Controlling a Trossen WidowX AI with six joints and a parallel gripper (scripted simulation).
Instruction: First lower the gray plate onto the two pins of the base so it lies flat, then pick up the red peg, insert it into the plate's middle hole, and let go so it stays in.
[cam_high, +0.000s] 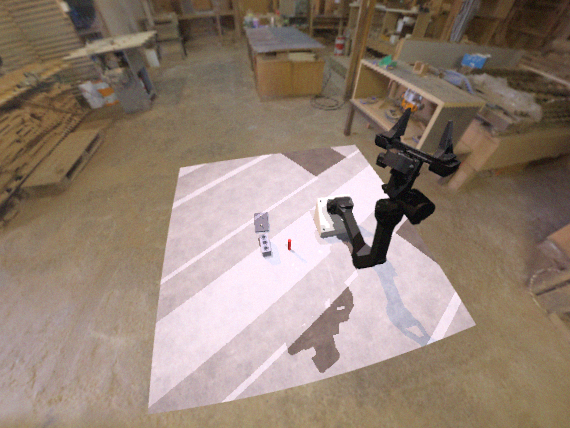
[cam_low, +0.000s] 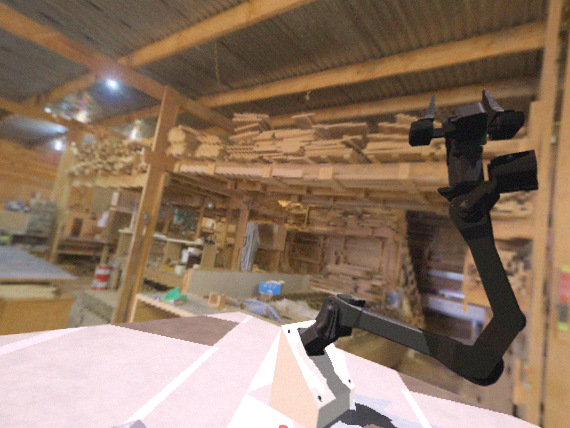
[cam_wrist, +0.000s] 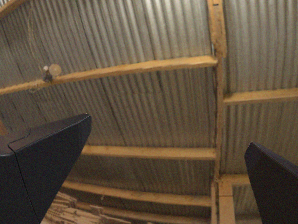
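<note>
Right now my gripper tip is 660 mm above the gray plate, 380 mm short of it and 120 mm to the left of it. Round my gripper tip: base (690 mm below, 400 mm ahead, 270 mm to the right); red peg (660 mm below, 270 mm ahead, 100 mm to the right).
</note>
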